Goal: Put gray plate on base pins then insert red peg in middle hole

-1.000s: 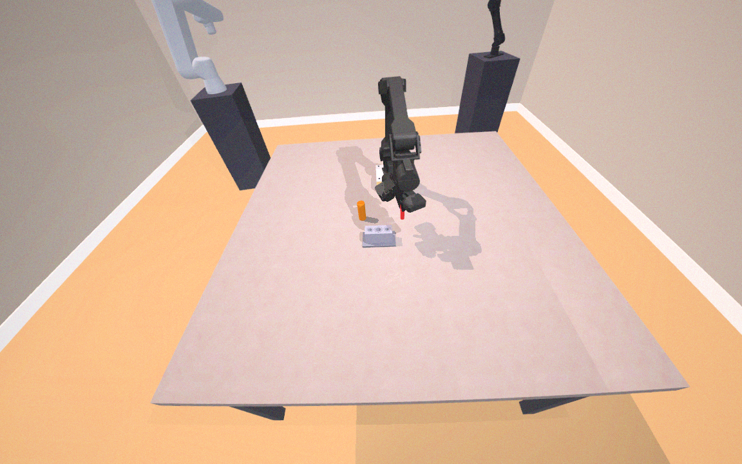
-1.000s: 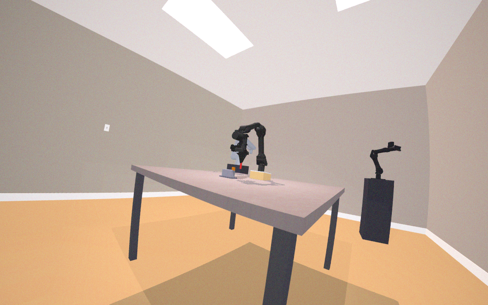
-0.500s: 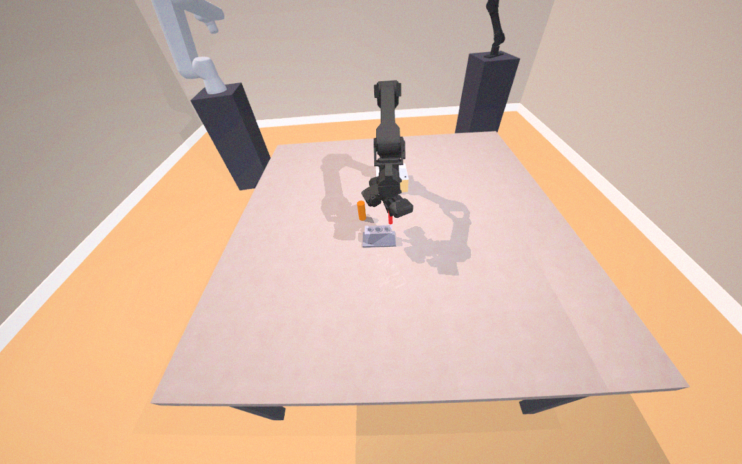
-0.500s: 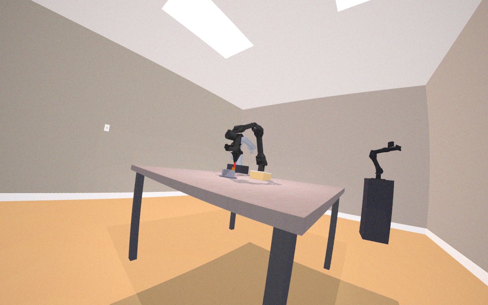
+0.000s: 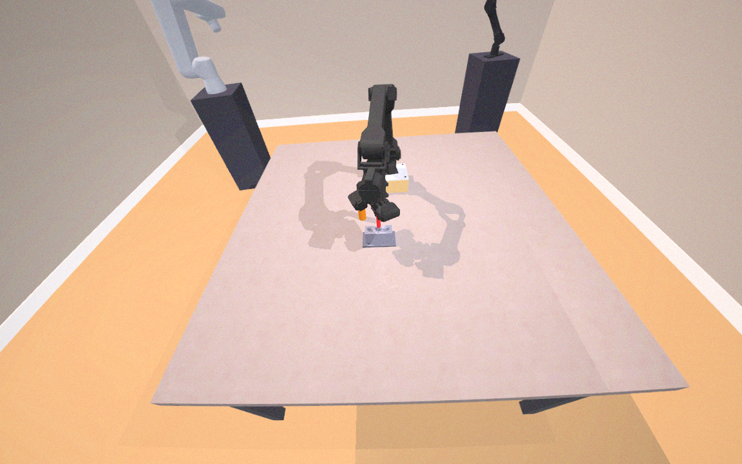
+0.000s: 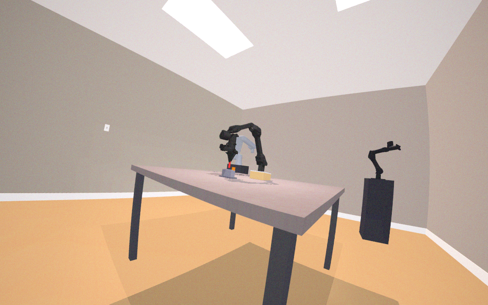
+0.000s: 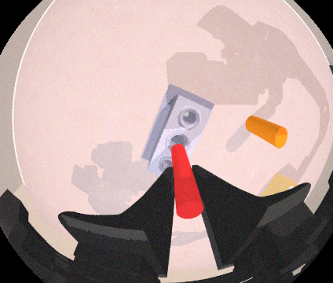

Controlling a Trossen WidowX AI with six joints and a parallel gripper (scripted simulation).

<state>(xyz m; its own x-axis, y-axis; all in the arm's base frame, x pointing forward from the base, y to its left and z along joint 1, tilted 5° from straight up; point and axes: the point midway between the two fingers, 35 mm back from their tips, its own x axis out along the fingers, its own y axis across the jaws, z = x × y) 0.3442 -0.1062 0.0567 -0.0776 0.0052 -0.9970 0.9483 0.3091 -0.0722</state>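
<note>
Right now the red peg is right at my gripper tip. Round my gripper tip: orange cylinder (130 mm behind, 50 mm to the right, 70 mm below); then gray plate (70 mm below); then base (110 mm below).
</note>
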